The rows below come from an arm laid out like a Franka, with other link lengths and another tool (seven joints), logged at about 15 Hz.
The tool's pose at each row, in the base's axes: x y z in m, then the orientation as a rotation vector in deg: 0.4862 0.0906 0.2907 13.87 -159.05 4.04; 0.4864 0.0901 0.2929 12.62 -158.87 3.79; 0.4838 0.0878 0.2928 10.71 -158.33 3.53; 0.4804 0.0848 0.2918 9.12 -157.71 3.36; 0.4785 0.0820 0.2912 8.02 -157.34 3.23; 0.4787 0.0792 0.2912 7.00 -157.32 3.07
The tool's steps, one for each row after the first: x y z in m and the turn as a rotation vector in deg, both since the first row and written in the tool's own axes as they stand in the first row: 0.0007 -0.0006 -0.0021 -0.35 0.28 0.82; 0.0034 -0.0024 -0.0009 -0.81 0.96 2.07; 0.0067 -0.0047 0.0014 -1.18 1.69 3.11; 0.0087 -0.0071 0.0028 -1.43 2.12 3.84; 0.0089 -0.0099 0.0030 -1.68 2.20 4.53
